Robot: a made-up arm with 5 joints. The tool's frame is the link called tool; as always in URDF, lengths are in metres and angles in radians.
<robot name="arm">
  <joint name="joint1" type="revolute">
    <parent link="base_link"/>
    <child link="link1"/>
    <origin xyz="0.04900 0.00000 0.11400" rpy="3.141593 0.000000 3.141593"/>
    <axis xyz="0 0 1"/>
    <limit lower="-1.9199" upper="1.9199"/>
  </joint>
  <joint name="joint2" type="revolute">
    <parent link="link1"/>
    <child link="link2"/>
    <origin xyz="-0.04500 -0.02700 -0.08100" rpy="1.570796 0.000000 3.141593"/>
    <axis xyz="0 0 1"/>
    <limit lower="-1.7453" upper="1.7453"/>
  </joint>
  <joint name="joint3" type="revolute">
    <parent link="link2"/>
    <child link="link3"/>
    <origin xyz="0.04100 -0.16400 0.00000" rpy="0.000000 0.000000 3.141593"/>
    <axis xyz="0 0 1"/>
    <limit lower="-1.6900" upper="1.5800"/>
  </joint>
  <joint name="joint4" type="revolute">
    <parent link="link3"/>
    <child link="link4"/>
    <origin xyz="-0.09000 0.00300 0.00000"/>
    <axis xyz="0 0 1"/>
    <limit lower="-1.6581" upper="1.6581"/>
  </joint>
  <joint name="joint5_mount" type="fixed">
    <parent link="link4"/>
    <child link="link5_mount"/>
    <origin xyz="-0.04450 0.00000 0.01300"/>
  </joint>
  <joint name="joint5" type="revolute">
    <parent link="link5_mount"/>
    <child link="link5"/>
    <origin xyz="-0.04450 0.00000 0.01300" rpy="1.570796 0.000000 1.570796"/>
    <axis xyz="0 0 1"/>
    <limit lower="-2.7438" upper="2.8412"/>
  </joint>
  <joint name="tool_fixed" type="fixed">
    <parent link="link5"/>
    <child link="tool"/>
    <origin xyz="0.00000 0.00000 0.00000" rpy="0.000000 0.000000 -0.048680"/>
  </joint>
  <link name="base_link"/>
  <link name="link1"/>
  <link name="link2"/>
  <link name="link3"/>
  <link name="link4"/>
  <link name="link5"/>
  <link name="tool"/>
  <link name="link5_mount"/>
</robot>
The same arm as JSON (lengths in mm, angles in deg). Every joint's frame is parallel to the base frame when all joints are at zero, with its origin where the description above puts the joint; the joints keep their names.
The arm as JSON. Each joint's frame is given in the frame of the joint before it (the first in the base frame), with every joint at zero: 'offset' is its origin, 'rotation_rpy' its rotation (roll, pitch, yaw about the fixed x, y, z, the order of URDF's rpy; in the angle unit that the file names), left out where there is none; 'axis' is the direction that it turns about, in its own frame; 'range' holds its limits. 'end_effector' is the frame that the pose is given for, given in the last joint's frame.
{"length_unit": "mm", "angle_unit": "deg", "chain": [
  {"id": "joint1", "offset": [49.0, 0.0, 114.0], "axis": "-z", "range": [-110.0, 110.0]},
  {"id": "joint2", "offset": [45.0, -27.0, 81.0], "axis": "+y", "range": [-100.0, 100.0]},
  {"id": "joint3", "offset": [41.0, 0.0, 164.0], "axis": "+y", "range": [-96.83, 90.53]},
  {"id": "joint4", "offset": [90.0, 0.0, 3.0], "axis": "+y", "range": [-95.0, 95.0]},
  {"id": "joint5", "offset": [89.0, 26.0, 0.0], "axis": "-x", "range": [-157.21, 162.79]}
], "end_effector": {"offset": [0.0, 0.0, 0.0], "rotation_rpy": [90.0, -87.21, -90.0]}}

